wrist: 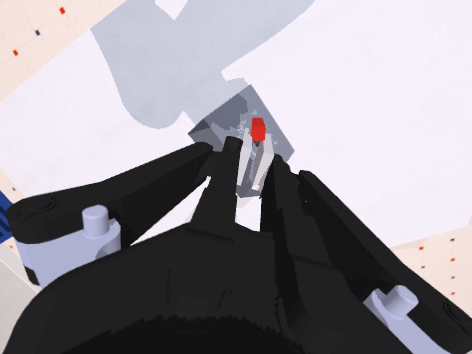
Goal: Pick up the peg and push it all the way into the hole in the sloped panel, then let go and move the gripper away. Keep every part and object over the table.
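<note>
The red peg is held between the light fingertips of my gripper, which is shut on it. The peg's red end shows just past the fingertips. The grey sloped panel lies beneath and around the fingertips, near the middle of the view. The peg is in front of the panel's face. The hole is mostly hidden by the peg and fingers; a small dark patch shows just below the peg. I cannot tell whether the peg's lower end is in the hole.
A white table surface surrounds the panel, with a large grey shadow at the upper left. A pale floor with red and dark marks shows past the table's edges. Part of a blue object shows at the left edge.
</note>
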